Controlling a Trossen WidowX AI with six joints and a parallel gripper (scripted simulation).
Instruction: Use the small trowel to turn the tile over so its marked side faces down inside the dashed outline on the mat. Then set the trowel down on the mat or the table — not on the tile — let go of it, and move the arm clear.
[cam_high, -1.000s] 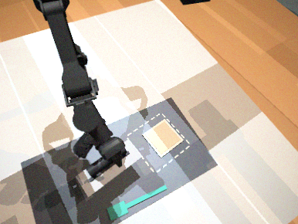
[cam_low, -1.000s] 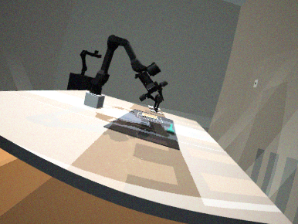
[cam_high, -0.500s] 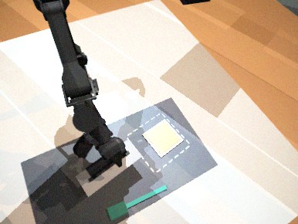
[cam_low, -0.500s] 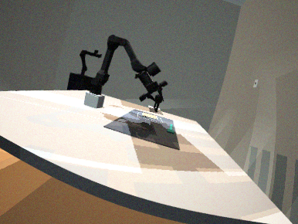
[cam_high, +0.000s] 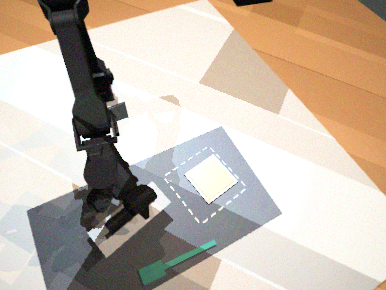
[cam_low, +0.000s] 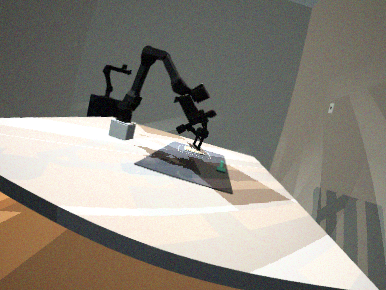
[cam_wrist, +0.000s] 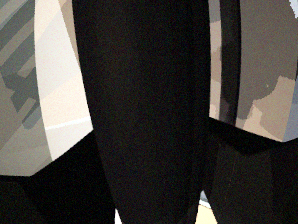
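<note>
The mat is 30 mm behind my gripper tip, 30 mm to the left of it and 130 mm below it. Also, from my gripper tip: trowel 110 mm ahead, 30 mm to the left, 110 mm below; tile 80 mm behind, 210 mm to the left, 110 mm below.
</note>
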